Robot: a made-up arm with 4 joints.
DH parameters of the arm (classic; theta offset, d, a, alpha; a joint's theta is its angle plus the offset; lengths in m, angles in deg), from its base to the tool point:
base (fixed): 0 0.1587 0 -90
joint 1: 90 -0.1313 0.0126 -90
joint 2: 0 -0.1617 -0.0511 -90
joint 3: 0 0.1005 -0.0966 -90
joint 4: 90 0.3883 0.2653 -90
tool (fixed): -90 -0.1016 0 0
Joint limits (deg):
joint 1: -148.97..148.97
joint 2: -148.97..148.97
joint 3: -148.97..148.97
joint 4: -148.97..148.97
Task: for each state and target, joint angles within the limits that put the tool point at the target. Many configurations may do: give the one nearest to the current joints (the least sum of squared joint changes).
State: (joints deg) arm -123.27 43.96 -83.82 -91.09
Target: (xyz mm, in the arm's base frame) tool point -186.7 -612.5 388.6
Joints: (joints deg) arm -127.61 42.97 -69.03 -138.11
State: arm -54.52 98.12 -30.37 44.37
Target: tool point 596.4 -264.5 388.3
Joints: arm -26.61 99.41 -59.99 73.97
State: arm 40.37 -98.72 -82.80 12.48
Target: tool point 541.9 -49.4 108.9
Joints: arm 32.06 -120.37 -56.87 28.41
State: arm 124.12 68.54 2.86 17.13
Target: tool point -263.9 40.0 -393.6
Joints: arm 104.01 72.35 -19.06 46.15
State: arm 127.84 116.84 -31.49 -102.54
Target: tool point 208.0 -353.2 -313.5
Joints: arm 105.15 99.25 -37.86 -112.72
